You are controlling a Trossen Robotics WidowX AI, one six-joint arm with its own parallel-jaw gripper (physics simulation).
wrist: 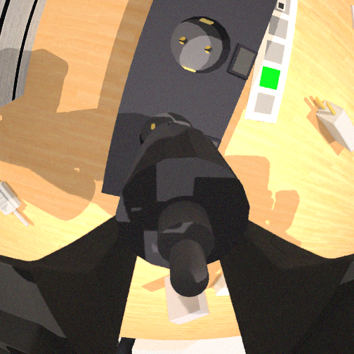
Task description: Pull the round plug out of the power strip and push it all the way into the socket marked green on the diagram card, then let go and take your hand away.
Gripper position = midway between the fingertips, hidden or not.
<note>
In view: my gripper [177,215], a round plug [181,207], a grey block [180,309] and a power strip [168,81].
</note>
